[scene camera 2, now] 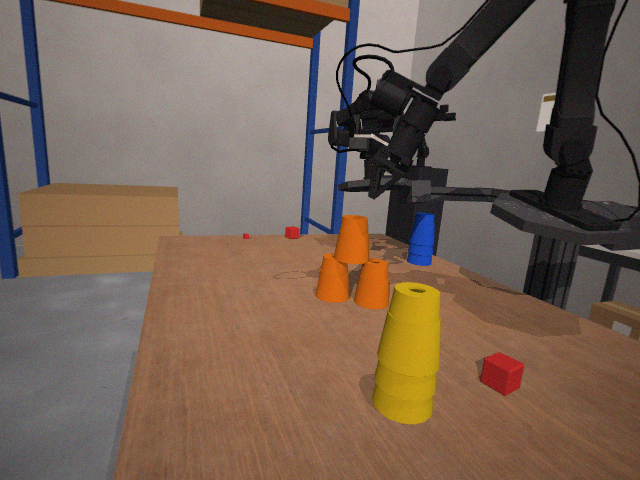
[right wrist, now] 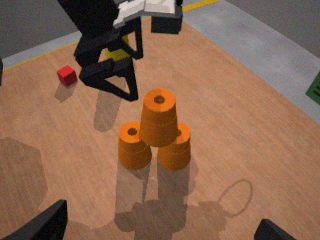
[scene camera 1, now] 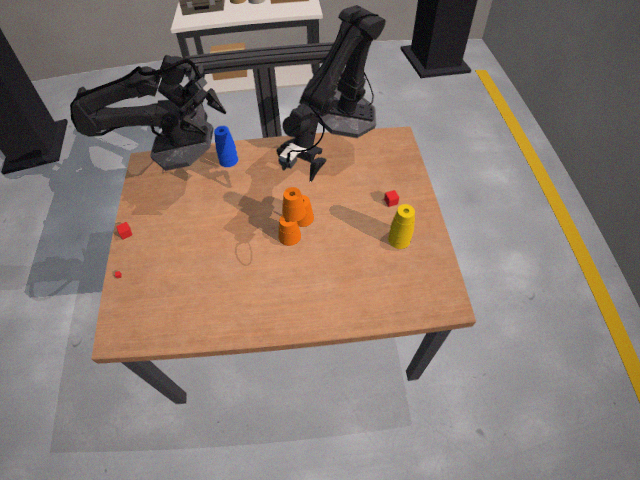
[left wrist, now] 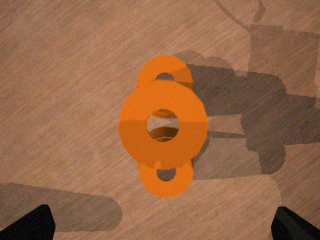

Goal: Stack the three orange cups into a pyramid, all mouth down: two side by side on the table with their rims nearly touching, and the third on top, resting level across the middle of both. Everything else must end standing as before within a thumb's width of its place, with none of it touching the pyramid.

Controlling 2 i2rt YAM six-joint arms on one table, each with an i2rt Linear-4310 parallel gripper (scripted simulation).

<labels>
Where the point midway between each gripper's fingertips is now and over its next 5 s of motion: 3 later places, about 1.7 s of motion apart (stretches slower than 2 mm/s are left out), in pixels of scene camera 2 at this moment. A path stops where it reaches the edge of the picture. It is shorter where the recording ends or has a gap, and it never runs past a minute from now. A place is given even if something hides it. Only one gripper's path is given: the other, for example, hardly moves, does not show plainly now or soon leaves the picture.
My right gripper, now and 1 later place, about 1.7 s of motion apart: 375, 134; 259, 170
</labels>
